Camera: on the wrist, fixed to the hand. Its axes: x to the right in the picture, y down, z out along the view.
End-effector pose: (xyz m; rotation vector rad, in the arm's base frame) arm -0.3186 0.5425 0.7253 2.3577 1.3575 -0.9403
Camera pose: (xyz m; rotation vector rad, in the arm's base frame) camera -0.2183 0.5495 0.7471 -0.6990 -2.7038 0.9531
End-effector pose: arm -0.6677 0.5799 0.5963 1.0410 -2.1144 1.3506
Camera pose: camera -0.7479 0.6443 0.5948 1.9512 -0.7254 0.3904
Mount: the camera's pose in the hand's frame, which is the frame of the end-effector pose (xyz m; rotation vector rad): 0.0260 0.0790 -0.0606 -0.0817 -0.0456 -1.5611
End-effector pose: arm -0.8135 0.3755 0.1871 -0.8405 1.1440 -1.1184
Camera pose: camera -0.8526 0.3729 0.0920 -1.9040 0.2997 -2.2380
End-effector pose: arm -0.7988 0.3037 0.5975 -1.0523 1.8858 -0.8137
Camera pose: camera -0.8888 0.3246 0.5521 -2.5506 0.7275 -1.4450
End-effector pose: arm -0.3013 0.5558 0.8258 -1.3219 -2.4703 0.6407
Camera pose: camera -0.2329 0.6314 0.8397 0.7633 -2.5943 0.1135
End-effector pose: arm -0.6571 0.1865 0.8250 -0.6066 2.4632 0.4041
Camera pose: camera -0.7433 0.2206 0.8697 -2.1452 1.2685 -0.1398
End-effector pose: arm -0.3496 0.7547 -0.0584 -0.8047 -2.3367 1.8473
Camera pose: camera -0.3220 0.8315 -0.1211 0.9010 -1.8663 0.9604
